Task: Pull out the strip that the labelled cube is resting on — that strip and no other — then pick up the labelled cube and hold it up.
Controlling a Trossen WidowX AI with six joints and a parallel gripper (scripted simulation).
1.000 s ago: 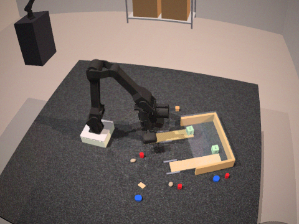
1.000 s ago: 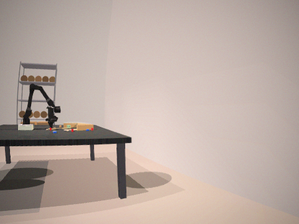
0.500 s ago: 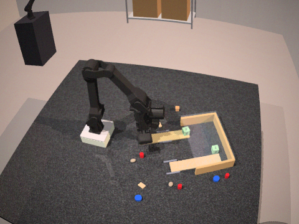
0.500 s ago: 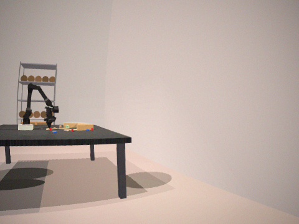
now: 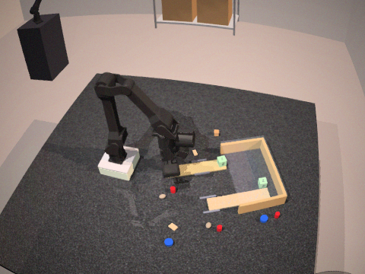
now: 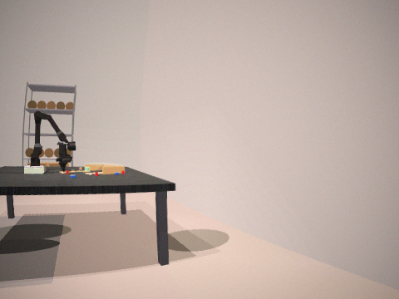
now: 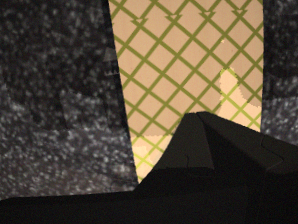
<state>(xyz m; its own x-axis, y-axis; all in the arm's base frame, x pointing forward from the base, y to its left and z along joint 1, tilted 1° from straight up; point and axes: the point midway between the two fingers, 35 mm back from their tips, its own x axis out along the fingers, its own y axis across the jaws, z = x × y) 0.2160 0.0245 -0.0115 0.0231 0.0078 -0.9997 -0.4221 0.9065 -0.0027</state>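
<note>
The cross-hatched strip is 9 cm ahead of my gripper tip and 4 cm to the left of it.
</note>
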